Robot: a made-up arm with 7 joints.
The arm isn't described. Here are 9 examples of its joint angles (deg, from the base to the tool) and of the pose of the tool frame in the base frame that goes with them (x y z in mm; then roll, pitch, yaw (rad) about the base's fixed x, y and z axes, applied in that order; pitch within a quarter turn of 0, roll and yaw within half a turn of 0).
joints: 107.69 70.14 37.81 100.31 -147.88 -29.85 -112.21
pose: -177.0 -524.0 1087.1 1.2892 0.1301 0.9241
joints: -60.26 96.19 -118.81 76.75 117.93 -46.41 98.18
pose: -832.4 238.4 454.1 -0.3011 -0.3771 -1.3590
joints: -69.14 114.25 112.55 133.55 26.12 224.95 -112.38
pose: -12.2 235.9 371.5 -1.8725 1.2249 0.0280
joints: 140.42 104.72 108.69 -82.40 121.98 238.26 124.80
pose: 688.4 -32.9 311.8 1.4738 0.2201 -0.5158
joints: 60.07 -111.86 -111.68 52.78 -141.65 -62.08 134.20
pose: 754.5 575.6 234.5 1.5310 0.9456 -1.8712
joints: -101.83 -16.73 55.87 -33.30 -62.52 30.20 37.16
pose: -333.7 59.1 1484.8 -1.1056 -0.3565 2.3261
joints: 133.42 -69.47 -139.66 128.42 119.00 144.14 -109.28
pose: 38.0 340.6 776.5 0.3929 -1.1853 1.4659
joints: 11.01 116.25 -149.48 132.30 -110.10 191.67 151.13
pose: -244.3 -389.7 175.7 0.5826 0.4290 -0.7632
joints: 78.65 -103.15 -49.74 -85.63 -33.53 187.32 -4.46
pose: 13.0 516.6 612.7 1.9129 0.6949 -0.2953
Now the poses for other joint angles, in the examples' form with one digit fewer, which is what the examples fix.
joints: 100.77 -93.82 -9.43 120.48 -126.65 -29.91 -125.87
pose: 20 406 21 -0.965 -1.152 -1.120
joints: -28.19 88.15 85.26 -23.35 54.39 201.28 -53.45
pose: -768 305 553 0.235 0.756 -0.785
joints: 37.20 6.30 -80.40 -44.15 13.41 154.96 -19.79
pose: -185 1 1262 -2.496 1.120 0.129
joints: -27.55 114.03 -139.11 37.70 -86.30 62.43 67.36
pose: -937 97 128 -3.050 -0.321 2.443
